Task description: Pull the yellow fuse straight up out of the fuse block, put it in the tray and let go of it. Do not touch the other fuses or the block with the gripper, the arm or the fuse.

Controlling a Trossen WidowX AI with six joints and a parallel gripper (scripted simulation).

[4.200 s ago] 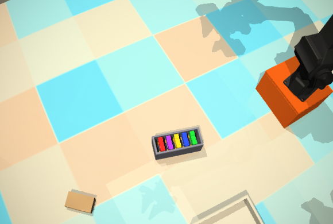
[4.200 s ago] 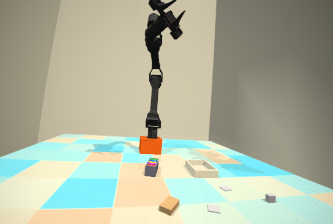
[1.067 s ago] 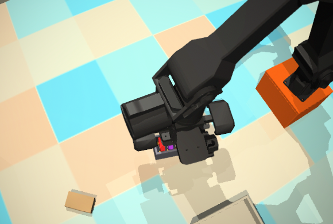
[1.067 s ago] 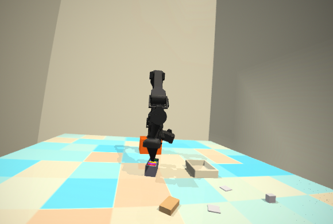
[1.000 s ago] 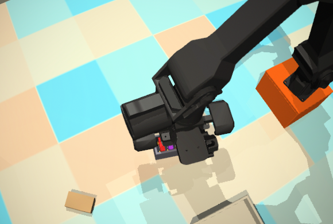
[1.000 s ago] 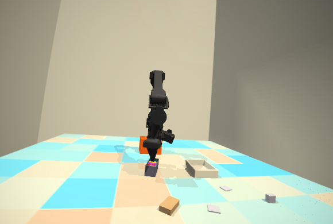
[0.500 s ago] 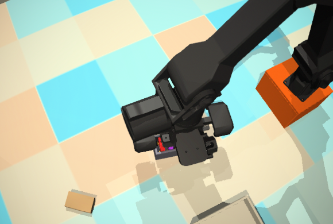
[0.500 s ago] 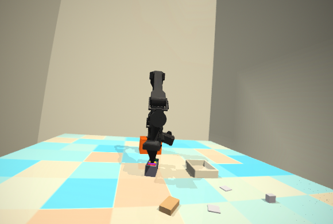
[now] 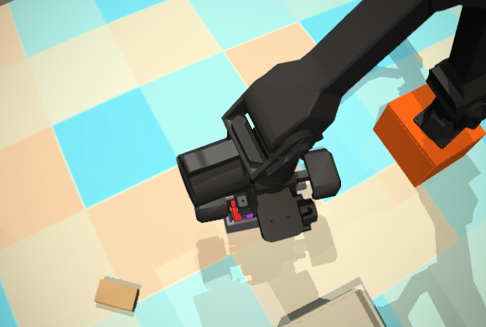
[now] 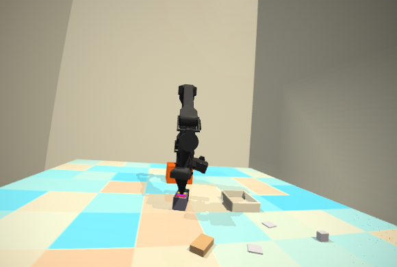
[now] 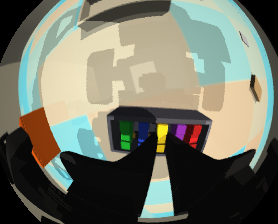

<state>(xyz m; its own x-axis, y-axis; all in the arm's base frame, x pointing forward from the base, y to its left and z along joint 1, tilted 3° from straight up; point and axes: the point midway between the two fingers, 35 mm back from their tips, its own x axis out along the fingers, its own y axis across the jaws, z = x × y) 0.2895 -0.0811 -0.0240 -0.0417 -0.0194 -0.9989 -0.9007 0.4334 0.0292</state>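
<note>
My gripper tip is now 3 cm short of the beige tray, 21 cm to the right of it and 3 cm above it. Round my gripper tip: small grey cube 29 cm ahead, 29 cm to the left, 2 cm below; then tan flat block 24 cm ahead, 2 cm to the right, 3 cm below; then yellow fuse 1 cm below.
</note>
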